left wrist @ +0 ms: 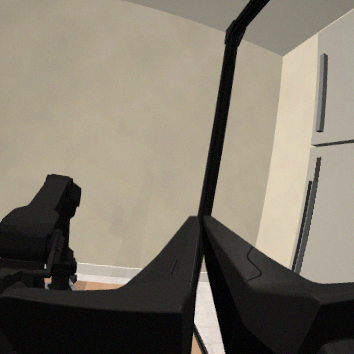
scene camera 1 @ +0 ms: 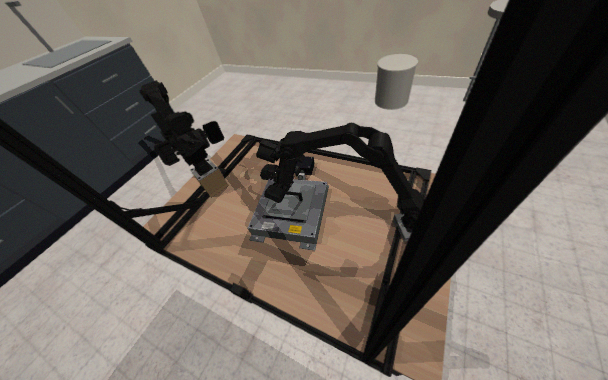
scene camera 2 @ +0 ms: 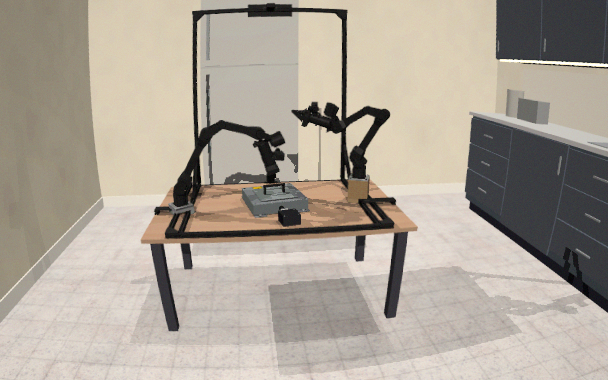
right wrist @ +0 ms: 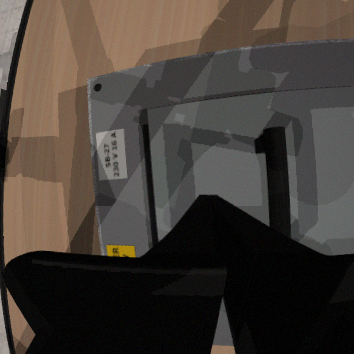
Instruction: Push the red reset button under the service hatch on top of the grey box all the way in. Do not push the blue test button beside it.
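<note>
The grey box (scene camera 1: 316,215) (scene camera 2: 275,205) (right wrist: 114,205) sits on the table. Its grey service hatch (scene camera 1: 286,207) (right wrist: 227,175) lies flat over the opening, with a dark slit along one edge. A black handle (scene camera 1: 301,199) (scene camera 2: 274,184) (right wrist: 280,200) stands on the hatch. The red and blue buttons do not show in any view. My right gripper (scene camera 2: 271,179) (right wrist: 206,203) is shut and empty, pointing down over the hatch close to the handle; whether it touches cannot be told. My left gripper (scene camera 2: 294,112) (left wrist: 199,223) is shut and empty, raised high away from the box.
A small black block (scene camera 1: 305,165) (scene camera 2: 289,217) stands on the table beside the box. A black frame (scene camera 2: 270,232) borders the wooden table (scene camera 1: 345,250), with tall posts (scene camera 2: 344,75) (left wrist: 220,115). The right arm (scene camera 1: 345,133) (left wrist: 37,215) arches over the table beside the box.
</note>
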